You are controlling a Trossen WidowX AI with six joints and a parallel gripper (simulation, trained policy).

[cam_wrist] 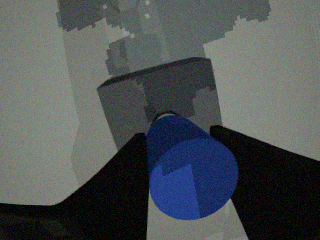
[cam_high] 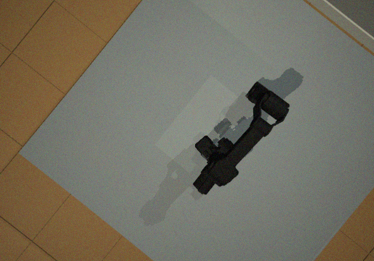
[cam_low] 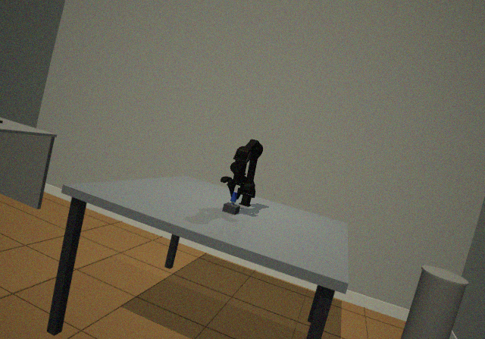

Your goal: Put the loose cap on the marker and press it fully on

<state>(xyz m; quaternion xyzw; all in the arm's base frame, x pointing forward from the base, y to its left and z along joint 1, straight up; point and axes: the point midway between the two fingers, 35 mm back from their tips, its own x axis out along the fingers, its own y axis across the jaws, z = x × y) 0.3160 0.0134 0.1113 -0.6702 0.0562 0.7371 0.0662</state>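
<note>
The dark holder block lies 6 cm below my gripper tip and 1 cm ahead of it. Also, from my gripper tip: blue cap: 1 cm ahead, 1 cm above.
</note>
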